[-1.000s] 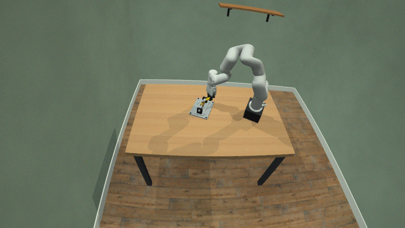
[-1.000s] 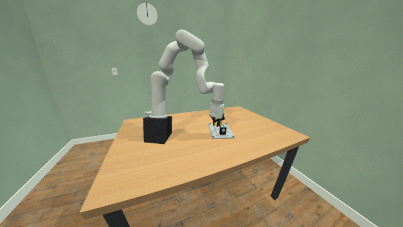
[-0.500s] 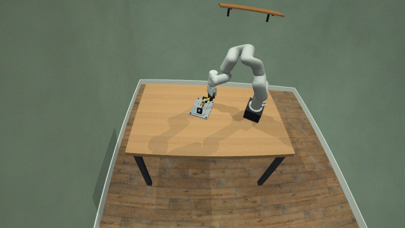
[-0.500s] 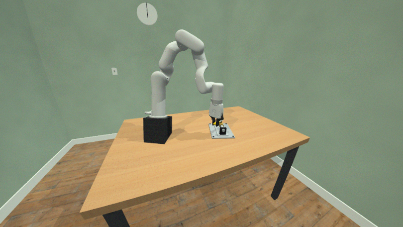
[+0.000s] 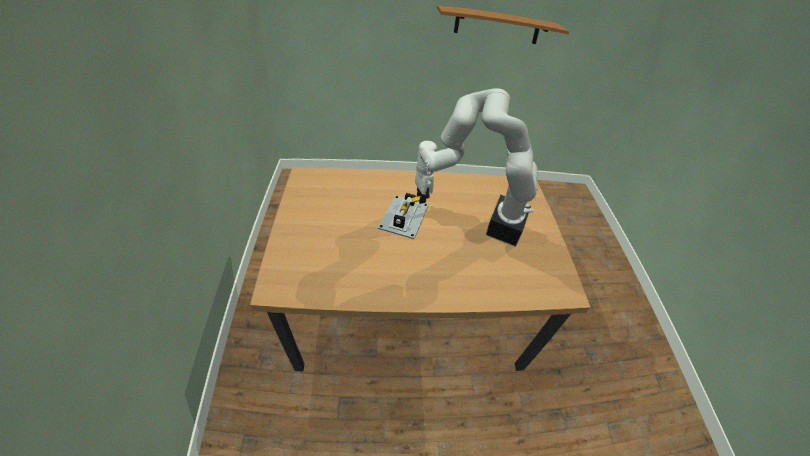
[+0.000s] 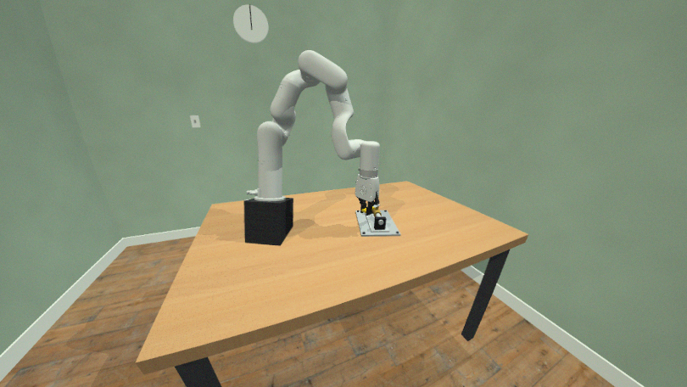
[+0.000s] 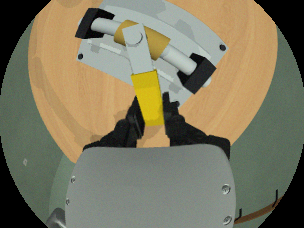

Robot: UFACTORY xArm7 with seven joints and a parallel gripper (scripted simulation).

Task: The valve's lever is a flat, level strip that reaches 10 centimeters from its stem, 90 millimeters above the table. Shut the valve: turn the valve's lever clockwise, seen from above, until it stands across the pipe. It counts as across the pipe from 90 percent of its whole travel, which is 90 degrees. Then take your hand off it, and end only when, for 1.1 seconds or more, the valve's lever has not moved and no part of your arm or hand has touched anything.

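Now: the yellow lever 4 cm ahead of my hand and 2 cm to the left of it.
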